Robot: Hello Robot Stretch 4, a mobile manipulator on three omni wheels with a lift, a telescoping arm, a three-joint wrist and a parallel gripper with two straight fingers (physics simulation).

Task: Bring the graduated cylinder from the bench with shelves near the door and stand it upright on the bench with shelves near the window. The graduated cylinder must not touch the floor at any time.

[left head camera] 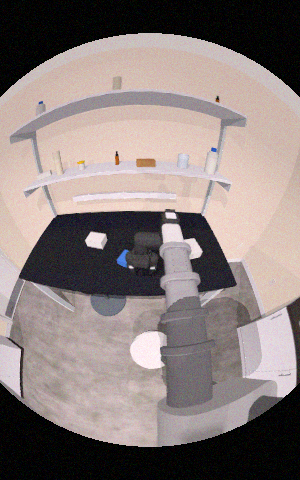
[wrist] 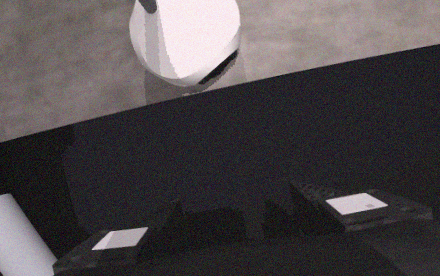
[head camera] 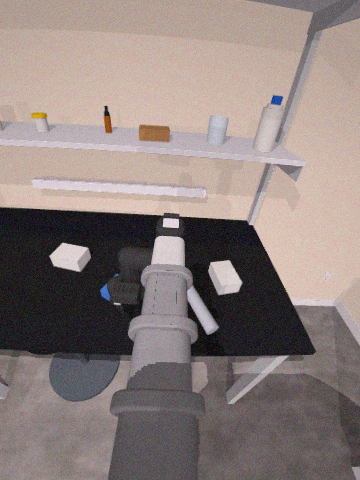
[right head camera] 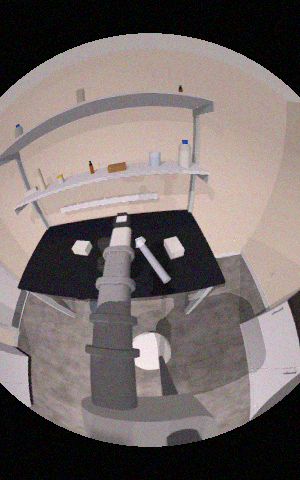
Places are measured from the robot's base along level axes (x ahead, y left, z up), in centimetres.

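Pixels of known places: gripper, between the fingertips: (left head camera: 141, 271) (wrist: 237, 208) (head camera: 136, 311); robot's base, origin of its link: (left head camera: 150, 348) (wrist: 189, 37) (right head camera: 150, 349).
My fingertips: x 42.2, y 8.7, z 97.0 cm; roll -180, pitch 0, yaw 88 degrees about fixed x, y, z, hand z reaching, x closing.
Note:
Ahead of a thing's pixels: the offset from my fingertips to its top centre. "spot": to the spot under its first point. Level surfaces: height alone.
The graduated cylinder {spot: dy -20.9, dx +3.4, dz -3.5 cm} (head camera: 202, 311) (right head camera: 154, 261) (wrist: 22, 240) lies on its side on the black bench top {dz -8.3 cm} (head camera: 30, 310) (left head camera: 45, 265) (right head camera: 205, 270) (wrist: 350, 110). Its wider foot points toward the wall in the right head view. The arm hides part of it in the head view. My gripper (left head camera: 142, 270) (wrist: 237, 208) is open and empty over the bench, left of the cylinder in the head views. In the wrist view the cylinder lies at the lower left, outside the fingers. The destination bench cannot be identified in these views.
A white box {dy +32.3, dx +26.3, dz -2.5 cm} (head camera: 70, 257) stands left and another {dy -31.4, dx +20.6, dz -2.5 cm} (head camera: 225, 277) right on the bench. A blue block {dy +10.3, dx +12.7, dz -4.3 cm} (head camera: 105, 292) (left head camera: 123, 258) is beside the gripper, partly hidden. A shelf {dz +37.4 cm} (head camera: 235, 151) above holds bottles and jars. My white base (wrist: 195, 35) stands before the bench.

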